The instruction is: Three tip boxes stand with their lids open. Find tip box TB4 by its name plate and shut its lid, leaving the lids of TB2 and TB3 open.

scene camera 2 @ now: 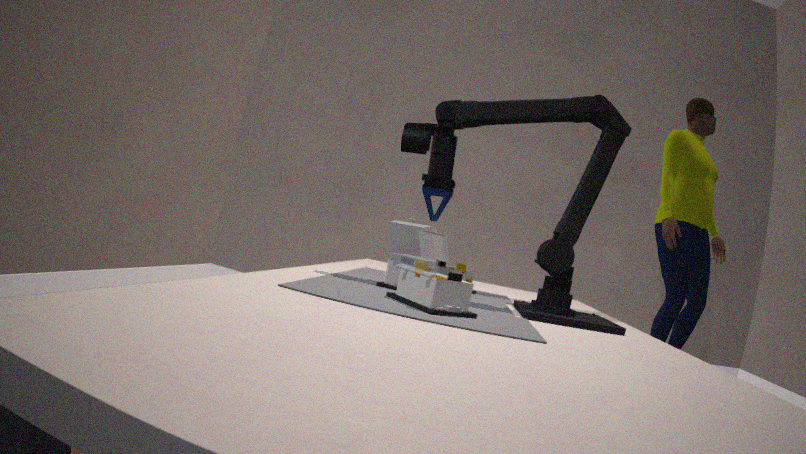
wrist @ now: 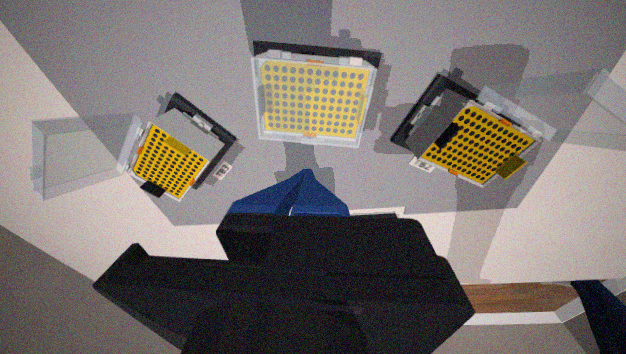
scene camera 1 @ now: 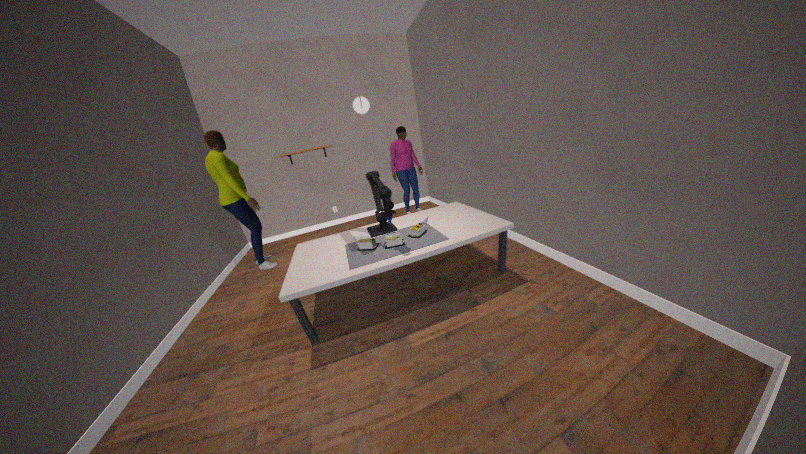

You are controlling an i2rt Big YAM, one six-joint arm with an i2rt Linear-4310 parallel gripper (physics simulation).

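Places are measured from the arm's base along level axes (x ahead, y left, z up), in centimetres.
Where they show: gripper, fingertip midpoint: [scene camera 2: 433, 221] [wrist: 307, 176] [scene camera 1: 390, 224]; arm's base, link origin: [scene camera 2: 551, 311] [scene camera 1: 384, 228].
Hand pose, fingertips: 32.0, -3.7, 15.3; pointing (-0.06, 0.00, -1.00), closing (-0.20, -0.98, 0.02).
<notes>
Things, the pixels of their top centre, and the offset from my fingertips, as dx, dy, dz. "*": a spot on its surface instead. Level surfaces: height alone.
- middle tip box, top centre: [wrist: 310, 119] [scene camera 2: 420, 258] [scene camera 1: 392, 234] +1.2, +0.1, -8.9
- left tip box, top centre: [wrist: 160, 173] [scene camera 2: 438, 268] -1.8, +23.3, -9.2
- plate TB3, surface spot: [wrist: 222, 171] * -7.5, +19.8, -16.5
- right tip box, top centre: [wrist: 484, 155] [scene camera 2: 452, 262] -8.0, -19.7, -9.2
- plate TB2, surface spot: [wrist: 424, 165] * -13.7, -16.0, -16.5
- grey mat, surface height: dz -16.7
- white table, surface height: dz -17.0
In the wrist view, the middle tip box [wrist: 315, 100] [scene camera 1: 393, 241] has its clear lid lying flat over its yellow rack; its name plate is not visible. The left tip box [wrist: 172, 167] bears the plate TB3 [wrist: 222, 171], and its clear lid [wrist: 80, 152] stands open to the left. The right tip box [wrist: 480, 145] bears the plate TB2 [wrist: 424, 165]; its clear lid [wrist: 520, 112] is open on the far right side. My gripper [wrist: 307, 176] [scene camera 2: 433, 219] is shut and empty, pointing down above the boxes, with its blue fingertips apart from them.
The boxes stand on a grey mat [scene camera 1: 360, 260] [scene camera 2: 507, 327] on a white table [scene camera 1: 315, 265] [scene camera 2: 282, 360]. The arm's black base [scene camera 2: 569, 318] stands behind the mat. A person in yellow [scene camera 1: 225, 177] [scene camera 2: 688, 174] and one in pink [scene camera 1: 402, 155] stand beyond the table.
</notes>
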